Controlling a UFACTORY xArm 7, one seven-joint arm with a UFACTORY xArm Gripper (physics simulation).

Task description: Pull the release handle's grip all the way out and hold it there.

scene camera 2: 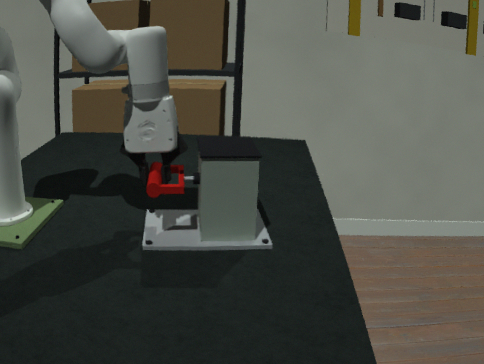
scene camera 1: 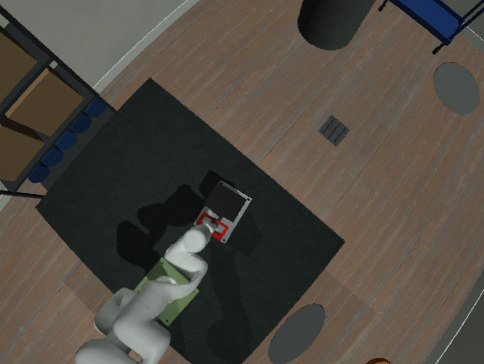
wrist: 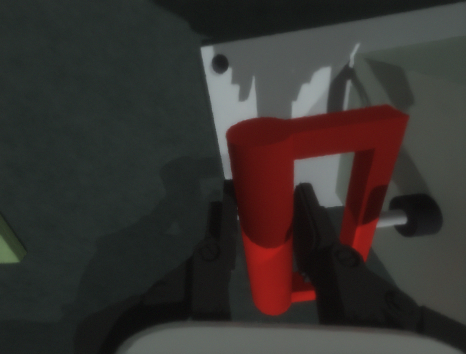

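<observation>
The release handle is a red frame with a thick round grip [scene camera 1: 225, 230] [scene camera 2: 154, 187] [wrist: 265, 215] on its outer side. A thin metal rod [scene camera 2: 189, 178] [wrist: 391, 219] joins it to a black collar [wrist: 422, 216] on the pale green-grey housing [scene camera 2: 229, 200], which has a dark top [scene camera 1: 226, 201]. A short length of rod shows. My gripper [scene camera 2: 155, 175] [wrist: 263, 200] points down and is shut on the grip, one finger on the outer side and the other inside the frame's opening. In scene camera 1 the arm hides the fingers.
The housing stands on a white base plate [scene camera 2: 172, 241] [wrist: 215, 100] with dark bolts, on a dark table [scene camera 1: 295, 225] [scene camera 2: 300, 310]. The arm's green mounting plate [scene camera 1: 169, 314] [scene camera 2: 35, 227] is on the side away from the housing. A rack [scene camera 2: 238, 100] with cardboard boxes stands behind.
</observation>
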